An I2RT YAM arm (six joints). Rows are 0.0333 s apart.
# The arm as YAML. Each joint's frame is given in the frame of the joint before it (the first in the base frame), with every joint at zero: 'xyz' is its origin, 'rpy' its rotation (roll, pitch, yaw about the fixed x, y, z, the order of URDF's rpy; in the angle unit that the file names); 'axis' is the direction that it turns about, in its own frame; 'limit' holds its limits. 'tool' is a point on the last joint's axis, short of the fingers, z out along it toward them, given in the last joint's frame.
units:
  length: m
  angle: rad
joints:
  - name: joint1
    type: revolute
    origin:
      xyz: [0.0, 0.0, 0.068]
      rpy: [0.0, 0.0, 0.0]
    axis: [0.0, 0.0, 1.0]
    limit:
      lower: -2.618
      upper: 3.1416
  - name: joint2
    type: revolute
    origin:
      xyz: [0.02, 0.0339, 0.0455]
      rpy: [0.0, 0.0, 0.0]
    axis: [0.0, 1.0, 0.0]
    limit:
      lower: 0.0
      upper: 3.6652
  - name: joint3
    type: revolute
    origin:
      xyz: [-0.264, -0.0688, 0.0]
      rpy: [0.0, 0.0, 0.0]
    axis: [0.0, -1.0, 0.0]
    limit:
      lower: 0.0
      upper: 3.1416
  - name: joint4
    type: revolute
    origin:
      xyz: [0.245, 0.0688, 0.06]
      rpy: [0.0, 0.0, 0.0]
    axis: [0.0, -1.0, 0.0]
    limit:
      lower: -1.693
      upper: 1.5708
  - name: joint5
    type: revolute
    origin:
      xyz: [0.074, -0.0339, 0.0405]
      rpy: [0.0, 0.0, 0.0]
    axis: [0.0, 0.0, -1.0]
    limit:
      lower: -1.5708
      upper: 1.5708
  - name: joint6
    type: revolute
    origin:
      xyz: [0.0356, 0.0, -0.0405]
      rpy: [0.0, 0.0, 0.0]
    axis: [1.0, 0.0, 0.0]
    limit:
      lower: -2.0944
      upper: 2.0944
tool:
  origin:
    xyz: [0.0, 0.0, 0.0]
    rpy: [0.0, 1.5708, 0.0]
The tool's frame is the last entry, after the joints.
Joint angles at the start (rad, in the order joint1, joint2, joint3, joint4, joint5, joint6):
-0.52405 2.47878 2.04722 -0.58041 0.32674 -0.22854
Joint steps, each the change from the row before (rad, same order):
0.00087 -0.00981 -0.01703 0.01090 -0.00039 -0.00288
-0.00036 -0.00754 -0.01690 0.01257 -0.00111 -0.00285
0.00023 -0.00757 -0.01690 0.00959 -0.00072 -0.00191
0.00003 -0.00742 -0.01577 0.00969 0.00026 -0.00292
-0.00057 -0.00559 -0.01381 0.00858 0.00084 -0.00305
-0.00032 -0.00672 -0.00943 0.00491 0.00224 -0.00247
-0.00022 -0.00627 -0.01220 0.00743 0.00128 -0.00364
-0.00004 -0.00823 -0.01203 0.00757 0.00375 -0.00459
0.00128 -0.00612 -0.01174 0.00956 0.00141 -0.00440
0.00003 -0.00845 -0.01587 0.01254 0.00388 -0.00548
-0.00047 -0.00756 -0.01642 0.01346 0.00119 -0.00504
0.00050 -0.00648 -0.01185 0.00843 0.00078 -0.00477
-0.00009 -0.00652 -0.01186 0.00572 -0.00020 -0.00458
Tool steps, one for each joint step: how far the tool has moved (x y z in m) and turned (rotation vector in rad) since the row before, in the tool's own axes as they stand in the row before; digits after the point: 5 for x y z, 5 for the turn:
0.00108 0.00031 -0.00132 0.00002 -0.00382 -0.00240
0.00153 0.00012 -0.00020 -0.00021 -0.00308 -0.00153
0.00180 0.00047 -0.00033 -0.00075 -0.00050 -0.00201
0.00158 0.00024 -0.00044 0.00054 -0.00118 -0.00252
0.00167 0.00008 0.00008 0.00116 0.00009 -0.00248
0.00064 -0.00051 -0.00116 0.00282 -0.00136 -0.00151
0.00121 -0.00006 -0.00054 0.00169 -0.00098 -0.00298
0.00075 -0.00047 -0.00141 0.00454 -0.00251 -0.00333
0.00073 0.00057 -0.00081 0.00172 -0.00376 -0.00412
0.00125 -0.00012 -0.00090 0.00498 -0.00369 -0.00381
0.00156 -0.00003 -0.00039 0.00250 -0.00368 -0.00314
0.00094 0.00020 -0.00084 0.00129 -0.00278 -0.00414
0.00130 0.00004 -0.00077 -0.00005 -0.00036 -0.00438

